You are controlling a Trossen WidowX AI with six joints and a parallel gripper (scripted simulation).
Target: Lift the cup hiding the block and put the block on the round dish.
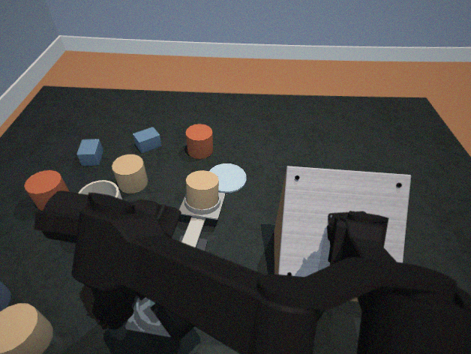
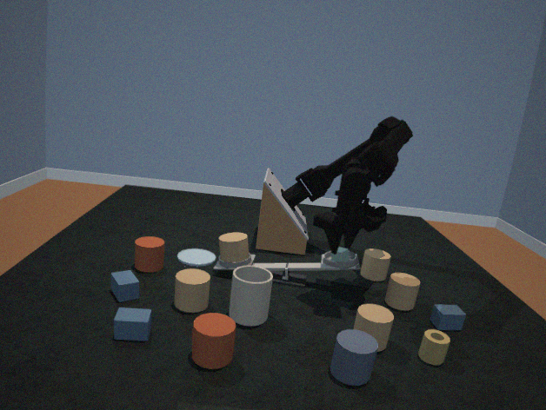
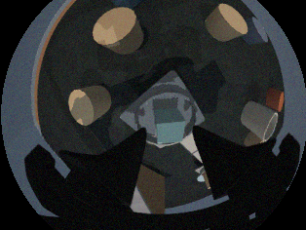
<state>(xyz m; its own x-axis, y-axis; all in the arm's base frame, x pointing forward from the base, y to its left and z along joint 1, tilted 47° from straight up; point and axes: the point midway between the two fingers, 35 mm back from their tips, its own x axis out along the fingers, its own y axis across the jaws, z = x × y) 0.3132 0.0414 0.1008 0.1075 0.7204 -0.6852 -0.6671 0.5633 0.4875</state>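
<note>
My gripper tip is now 10 mm above the mint block. The rest, counted from my gripper tip: blue-grey cylinder (320 mm ahead, 20 mm to the right, 60 mm below); then small yellow ring (270 mm ahead, 140 mm to the left, 70 mm below); then white hollow cylinder (160 mm ahead, 210 mm to the right, 60 mm below).
</note>
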